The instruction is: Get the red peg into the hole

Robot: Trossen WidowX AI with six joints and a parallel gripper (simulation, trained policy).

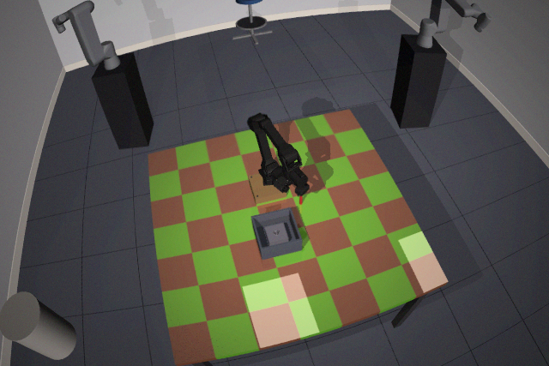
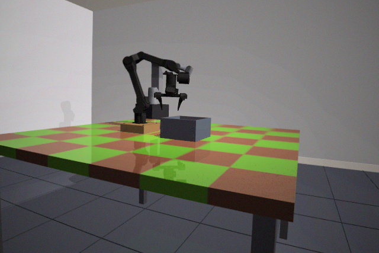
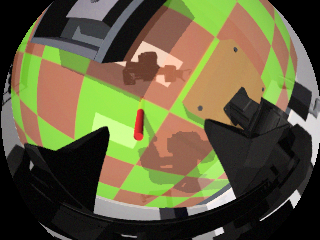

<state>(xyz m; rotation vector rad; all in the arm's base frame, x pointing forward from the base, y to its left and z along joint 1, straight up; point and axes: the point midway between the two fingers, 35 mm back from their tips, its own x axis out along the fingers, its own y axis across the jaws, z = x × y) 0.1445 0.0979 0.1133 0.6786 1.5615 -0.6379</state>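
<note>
Now: the red peg 10 mm behind my gripper tip, 50 mm to the left of it and 80 mm below it. Round my gripper tip: grey box 190 mm ahead, 90 mm to the right, 100 mm below; light grey plate 190 mm ahead, 90 mm to the right, 80 mm below.
</note>
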